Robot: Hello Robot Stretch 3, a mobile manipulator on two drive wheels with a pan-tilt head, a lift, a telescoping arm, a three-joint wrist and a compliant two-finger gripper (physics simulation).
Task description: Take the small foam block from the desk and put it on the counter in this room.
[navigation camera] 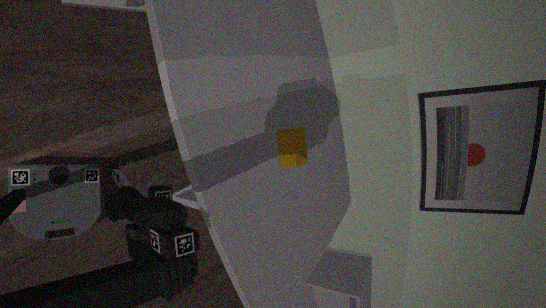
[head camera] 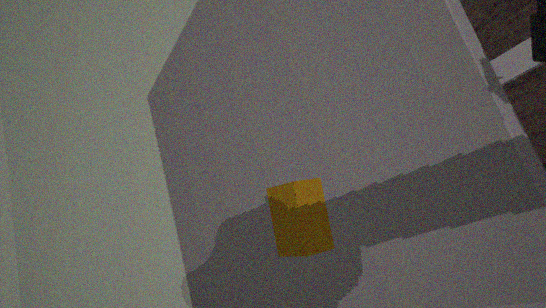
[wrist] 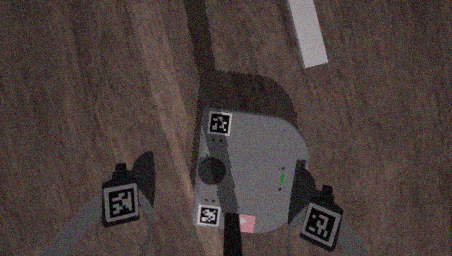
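Seen in the pictures: gripper, fingertip midpoint: (navigation camera: 111,192) (wrist: 223,180); robot's base, link origin: (navigation camera: 59,174) (wrist: 216,158).
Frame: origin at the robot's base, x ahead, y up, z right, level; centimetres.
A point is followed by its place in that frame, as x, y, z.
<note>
The small foam block (head camera: 301,220) {9.3, 99.4, 42.1} (navigation camera: 292,147) {9.2, 99.1, 42.1}, a yellow-orange box shape, rests on the grey desk (head camera: 325,100) {-5.0, 95.1, 40.9} (navigation camera: 270,225) {-8.9, 95.1, 38.8}, partly in a dark shadow and nearer the wall side. My gripper (wrist: 223,180) {-2.2, 62.0, 12.7} is open and empty in the wrist view. Its two fingers stand wide apart above my own base and the floor. In the navigation view the wrist and gripper are beside the desk's long edge, away from the block and off the desk top. I cannot make out the counter in these views.
My grey base (navigation camera: 57,200) {-9.9, 16.1, -0.8} (wrist: 255,150) {-10.5, 16.0, 7.0} stands on the brown wood floor (navigation camera: 75,100) {36.1, 0.0, 5.3} (wrist: 75,100) {51.4, 0.1, 13.7}. A white bar (wrist: 309,35) lies low near it. The pale wall (head camera: 75,150) {-2.7, 112.7, 107.7} (navigation camera: 380,175) {-1.2, 110.3, 107.2} bounds the desk's far side, with a framed picture (navigation camera: 500,150) {8.8, 161.3, 100.7}. A grey box-like piece (navigation camera: 342,267) {-54.7, 91.4, 111.0} stands near the desk's end.
</note>
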